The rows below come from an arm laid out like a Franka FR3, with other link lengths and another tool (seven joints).
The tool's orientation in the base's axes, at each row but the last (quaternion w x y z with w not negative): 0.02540, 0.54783, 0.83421, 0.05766; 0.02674, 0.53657, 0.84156, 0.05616; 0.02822, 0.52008, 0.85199, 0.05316; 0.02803, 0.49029, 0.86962, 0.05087; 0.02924, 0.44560, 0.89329, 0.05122; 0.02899, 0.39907, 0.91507, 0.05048; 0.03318, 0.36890, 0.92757, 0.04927; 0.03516, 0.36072, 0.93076, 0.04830; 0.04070, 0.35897, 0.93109, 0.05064; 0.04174, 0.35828, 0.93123, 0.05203; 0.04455, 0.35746, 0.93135, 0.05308; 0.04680, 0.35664, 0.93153, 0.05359
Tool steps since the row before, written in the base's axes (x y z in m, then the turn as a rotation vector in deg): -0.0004, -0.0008, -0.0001, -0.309, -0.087, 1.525; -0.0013, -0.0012, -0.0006, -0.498, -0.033, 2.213; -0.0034, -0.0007, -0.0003, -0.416, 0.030, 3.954; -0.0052, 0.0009, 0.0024, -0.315, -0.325, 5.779; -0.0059, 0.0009, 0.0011, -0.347, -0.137, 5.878; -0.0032, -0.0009, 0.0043, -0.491, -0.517, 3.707; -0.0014, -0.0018, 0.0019, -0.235, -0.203, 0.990; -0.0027, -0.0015, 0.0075, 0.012, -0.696, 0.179; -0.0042, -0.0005, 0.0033, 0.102, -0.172, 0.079; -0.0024, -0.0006, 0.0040, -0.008, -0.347, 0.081; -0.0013, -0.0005, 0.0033, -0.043, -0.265, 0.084; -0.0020, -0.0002, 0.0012, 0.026, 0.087, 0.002
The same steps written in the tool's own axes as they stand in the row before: -0.0006, -0.0007, 0.0000, 0.075, -0.127, -1.551; -0.0005, -0.0017, 0.0004, 0.214, -0.189, -2.250; 0.0009, -0.0034, -0.0001, 0.245, 0.120, -3.967; 0.0035, -0.0037, -0.0028, -0.108, 0.235, -5.791; 0.0043, -0.0040, -0.0016, 0.060, 0.334, -5.880; 0.0015, -0.0024, -0.0046, -0.093, -0.279, -3.764; -0.0003, -0.0020, -0.0021, 0.006, -0.192, -1.020; 0.0007, -0.0020, -0.0078, -0.484, -0.483, -0.221; 0.0026, -0.0028, -0.0038, -0.194, -0.049, -0.078; 0.0012, -0.0015, -0.0043, -0.230, -0.251, -0.104; 0.0005, -0.0008, -0.0035, -0.150, -0.213, -0.106; 0.0013, -0.0013, -0.0015, 0.039, 0.082, 0.007
